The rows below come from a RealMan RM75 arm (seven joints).
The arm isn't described. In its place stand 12 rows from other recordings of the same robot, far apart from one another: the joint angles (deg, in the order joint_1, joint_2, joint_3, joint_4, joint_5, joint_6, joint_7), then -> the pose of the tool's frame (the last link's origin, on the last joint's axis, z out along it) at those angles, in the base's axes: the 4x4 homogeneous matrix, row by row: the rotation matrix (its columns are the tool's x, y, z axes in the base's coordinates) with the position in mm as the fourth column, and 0 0 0 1 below.
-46.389, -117.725, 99.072, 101.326, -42.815, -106.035, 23.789 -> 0.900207 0.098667 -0.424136 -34.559; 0.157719 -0.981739 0.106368 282.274; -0.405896 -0.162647 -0.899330 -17.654; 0 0 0 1
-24.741, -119.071, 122.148, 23.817, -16.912, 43.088, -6.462 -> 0.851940 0.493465 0.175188 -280.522; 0.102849 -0.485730 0.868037 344.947; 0.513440 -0.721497 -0.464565 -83.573; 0 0 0 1
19.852, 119.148, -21.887, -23.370, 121.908, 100.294, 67.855 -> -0.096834 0.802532 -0.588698 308.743; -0.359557 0.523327 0.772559 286.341; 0.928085 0.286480 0.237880 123.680; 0 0 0 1
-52.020, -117.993, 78.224, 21.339, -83.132, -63.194, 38.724 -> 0.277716 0.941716 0.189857 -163.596; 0.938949 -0.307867 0.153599 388.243; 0.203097 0.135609 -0.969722 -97.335; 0 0 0 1
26.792, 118.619, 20.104, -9.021, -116.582, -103.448, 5.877 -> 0.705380 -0.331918 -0.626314 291.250; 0.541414 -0.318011 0.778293 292.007; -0.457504 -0.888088 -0.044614 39.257; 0 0 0 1
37.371, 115.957, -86.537, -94.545, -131.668, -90.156, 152.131 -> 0.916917 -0.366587 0.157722 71.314; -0.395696 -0.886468 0.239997 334.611; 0.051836 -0.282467 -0.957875 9.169; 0 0 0 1
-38.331, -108.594, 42.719, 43.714, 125.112, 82.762, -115.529 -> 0.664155 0.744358 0.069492 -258.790; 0.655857 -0.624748 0.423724 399.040; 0.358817 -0.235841 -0.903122 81.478; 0 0 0 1
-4.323, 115.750, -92.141, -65.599, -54.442, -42.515, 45.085 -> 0.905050 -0.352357 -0.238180 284.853; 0.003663 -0.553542 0.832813 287.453; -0.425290 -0.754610 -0.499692 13.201; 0 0 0 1
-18.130, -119.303, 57.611, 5.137, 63.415, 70.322, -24.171 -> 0.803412 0.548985 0.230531 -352.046; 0.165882 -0.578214 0.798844 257.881; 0.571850 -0.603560 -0.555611 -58.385; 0 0 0 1
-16.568, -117.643, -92.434, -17.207, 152.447, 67.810, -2.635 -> 0.737434 0.672984 -0.057293 -379.414; -0.202265 0.300973 0.931936 309.377; 0.644422 -0.675653 0.358069 82.554; 0 0 0 1
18.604, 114.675, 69.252, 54.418, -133.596, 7.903, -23.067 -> 0.753173 -0.624032 0.208121 280.780; -0.517397 -0.366583 0.773251 364.294; -0.406239 -0.690073 -0.598973 -58.615; 0 0 0 1
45.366, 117.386, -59.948, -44.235, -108.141, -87.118, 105.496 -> 0.847651 -0.389116 -0.360661 135.105; -0.387573 -0.918368 0.079923 381.438; -0.362319 0.072036 -0.929266 -15.138; 0 0 0 1
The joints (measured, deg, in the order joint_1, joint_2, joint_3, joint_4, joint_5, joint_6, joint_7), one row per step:
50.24 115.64 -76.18 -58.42 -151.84 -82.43 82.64
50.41 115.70 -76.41 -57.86 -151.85 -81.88 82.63
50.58 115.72 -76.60 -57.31 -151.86 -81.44 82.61
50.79 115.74 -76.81 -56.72 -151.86 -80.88 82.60
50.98 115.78 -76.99 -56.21 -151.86 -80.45 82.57
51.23 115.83 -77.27 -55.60 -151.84 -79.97 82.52
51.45 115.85 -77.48 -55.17 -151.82 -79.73 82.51
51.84 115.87 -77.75 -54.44 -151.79 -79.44 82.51
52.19 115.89 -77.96 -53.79 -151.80 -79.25 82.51
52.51 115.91 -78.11 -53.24 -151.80 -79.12 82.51
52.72 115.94 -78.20 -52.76 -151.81 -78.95 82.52
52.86 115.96 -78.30 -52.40 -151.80 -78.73 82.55
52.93 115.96 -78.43 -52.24 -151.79 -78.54 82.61
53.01 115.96 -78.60 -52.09 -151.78 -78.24 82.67
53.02 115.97 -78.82 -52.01 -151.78 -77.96 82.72
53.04 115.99 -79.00 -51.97 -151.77 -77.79 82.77
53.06 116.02 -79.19 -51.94 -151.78 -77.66 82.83
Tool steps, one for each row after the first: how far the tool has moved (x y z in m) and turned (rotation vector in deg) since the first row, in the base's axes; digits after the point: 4 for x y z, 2 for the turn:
0.0003 0.0006 -0.0019 0.01 -0.09 0.09
0.0009 0.0012 -0.0033 -0.02 -0.21 0.12
0.0012 0.0020 -0.0049 0.02 -0.31 0.22
0.0013 0.0025 -0.0064 -0.01 -0.40 0.30
0.0014 0.0030 -0.0084 -0.13 -0.55 0.44
0.0012 0.0033 -0.0098 -0.27 -0.69 0.51
0.0010 0.0037 -0.0117 -0.53 -0.90 0.54
0.0009 0.0039 -0.0134 -0.79 -1.13 0.51
0.0007 0.0041 -0.0147 -1.02 -1.31 0.49
0.0009 0.0043 -0.0159 -1.16 -1.42 0.41
0.0011 0.0045 -0.0168 -1.19 -1.48 0.37
0.0011 0.0047 -0.0173 -1.15 -1.53 0.41
0.0009 0.0052 -0.0179 -1.04 -1.58 0.55
0.0009 0.0055 -0.0185 -0.96 -1.67 0.70
0.0007 0.0056 -0.0190 -0.93 -1.73 0.81
0.0005 0.0056 -0.0197 -0.94 -1.81 0.91

